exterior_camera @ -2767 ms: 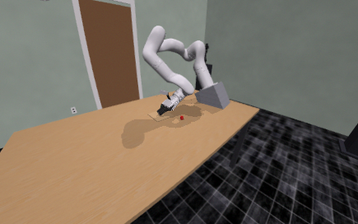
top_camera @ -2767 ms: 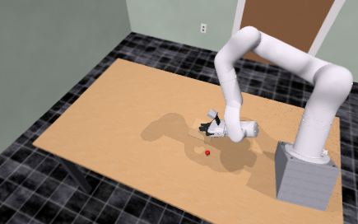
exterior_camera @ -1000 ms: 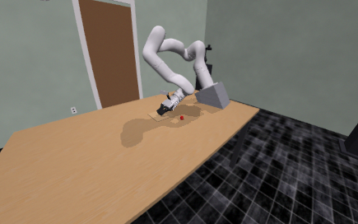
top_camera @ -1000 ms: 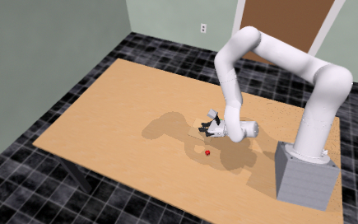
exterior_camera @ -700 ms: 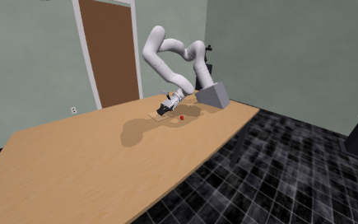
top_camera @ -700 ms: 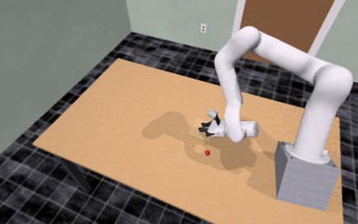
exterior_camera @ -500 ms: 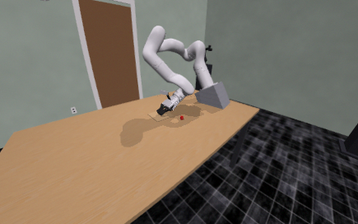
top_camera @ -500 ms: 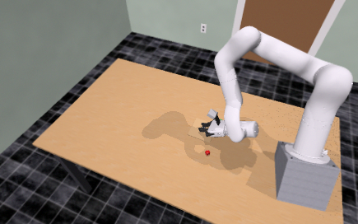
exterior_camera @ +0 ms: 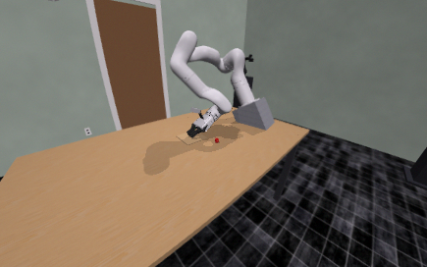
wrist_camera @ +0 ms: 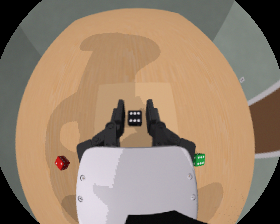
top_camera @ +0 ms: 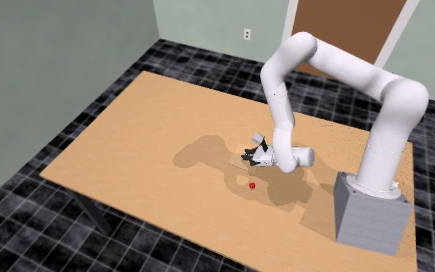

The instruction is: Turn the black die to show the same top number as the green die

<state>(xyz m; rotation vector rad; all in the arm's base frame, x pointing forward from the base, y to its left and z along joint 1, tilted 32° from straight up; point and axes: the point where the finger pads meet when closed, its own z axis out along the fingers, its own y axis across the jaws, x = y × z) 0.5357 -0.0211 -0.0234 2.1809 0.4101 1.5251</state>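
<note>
The black die lies 10 mm below my hand. Also, from my hand: green die 70 mm behind, 100 mm to the right, 20 mm below; red die 80 mm behind, 140 mm to the left, 20 mm below; tan mat 30 mm below.
</note>
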